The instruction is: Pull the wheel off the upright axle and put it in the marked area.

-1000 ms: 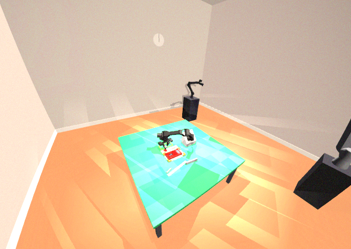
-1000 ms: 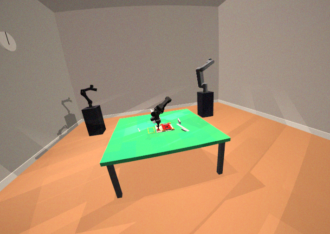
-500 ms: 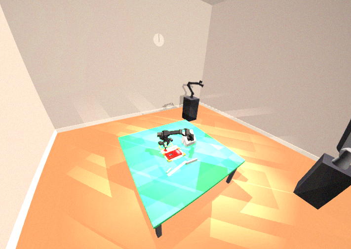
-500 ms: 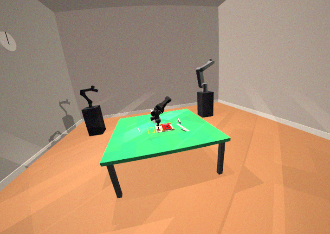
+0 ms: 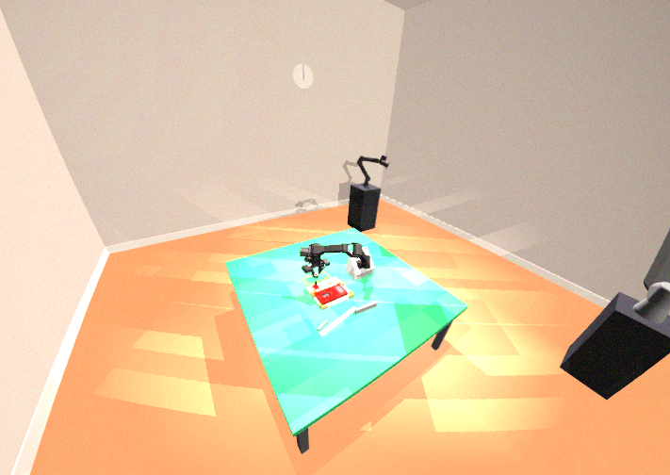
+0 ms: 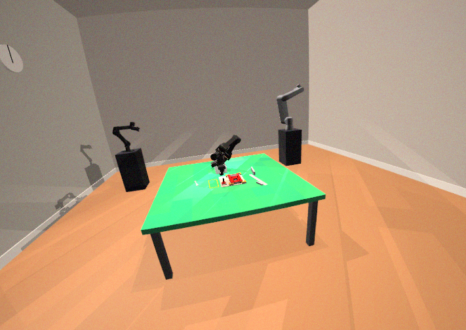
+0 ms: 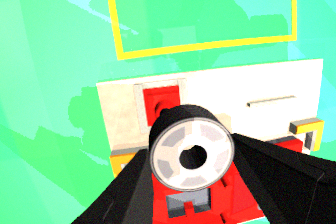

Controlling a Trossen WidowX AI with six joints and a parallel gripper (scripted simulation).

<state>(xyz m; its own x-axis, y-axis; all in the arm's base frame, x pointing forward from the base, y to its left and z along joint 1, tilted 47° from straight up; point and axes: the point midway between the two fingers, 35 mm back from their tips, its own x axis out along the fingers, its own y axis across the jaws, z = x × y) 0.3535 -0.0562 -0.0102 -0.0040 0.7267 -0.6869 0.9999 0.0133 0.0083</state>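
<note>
The upright axle is 7 cm below my gripper tip, 1 cm to the left of it and 1 cm ahead of it. Also, from my gripper tip: wheel right at my gripper tip.
</note>
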